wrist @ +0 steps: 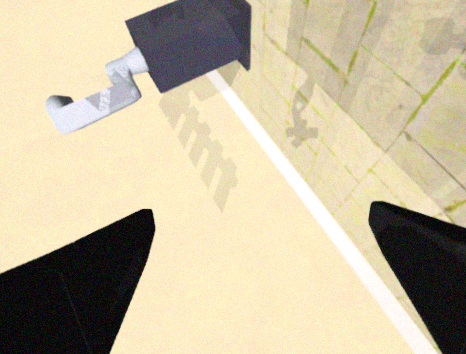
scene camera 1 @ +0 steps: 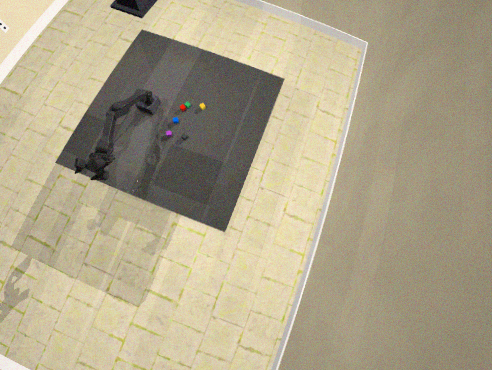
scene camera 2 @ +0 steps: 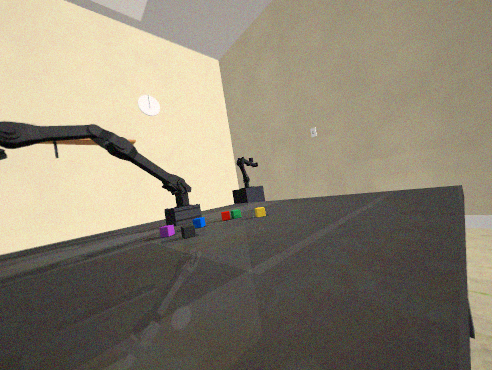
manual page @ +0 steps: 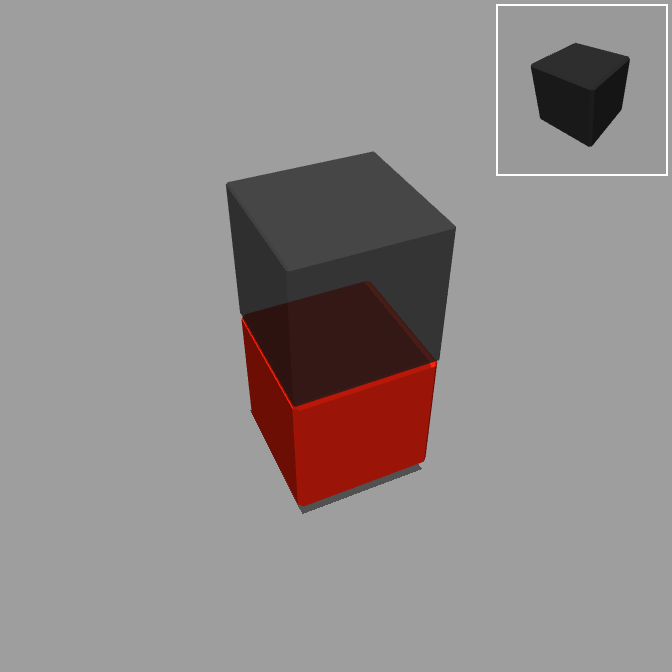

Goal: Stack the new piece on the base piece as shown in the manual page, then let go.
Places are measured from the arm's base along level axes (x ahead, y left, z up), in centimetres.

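Pixels of known places: gripper, between the fingertips: (wrist: 260, 215) (scene camera 1: 83, 176); arm's base, origin of its link: (scene camera 1: 148, 100) (scene camera 2: 183, 206).
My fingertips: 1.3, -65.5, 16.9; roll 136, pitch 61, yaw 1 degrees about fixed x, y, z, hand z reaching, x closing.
For each thing: its middle in the pictures, then the offset to it from my fingertips, as dx, dy, dz. Level surfaces: height alone.
- dark table, height of its surface: dz -24.3
- red cube, middle of its body: (scene camera 2: 225, 215) (scene camera 1: 182, 107) +20.9, +73.5, -22.8
- green cube, middle of its body: (scene camera 2: 235, 214) (scene camera 1: 187, 105) +23.1, +77.0, -22.8
Several small cubes sit apart on the dark table (scene camera 1: 250, 120) (scene camera 2: 375, 280): blue (scene camera 1: 176, 120) (scene camera 2: 199, 222), purple (scene camera 1: 168, 133) (scene camera 2: 167, 231), black (scene camera 1: 185, 137) (scene camera 2: 188, 231) and yellow (scene camera 1: 202, 106) (scene camera 2: 260, 212). A red cube (scene camera 1: 183, 107) (scene camera 2: 226, 215) and a green cube (scene camera 1: 188, 104) (scene camera 2: 236, 214) are side by side at table level; whether they touch is unclear. No stack shows. My gripper (scene camera 1: 87, 172) (wrist: 260, 215) is open and empty, raised, well away from the cubes. Its fingers point at the wall and floor in the wrist view. Scene camera 2 cuts it off at left.
My arm's base (scene camera 1: 150, 104) (scene camera 2: 183, 215) stands on the table near the cubes. Behind it, a second small arm (scene camera 2: 245, 172) stands on a dark box (scene camera 2: 249, 194). The wrist view shows a dark box (wrist: 190, 50) with a pale bent fixture (wrist: 95, 107).
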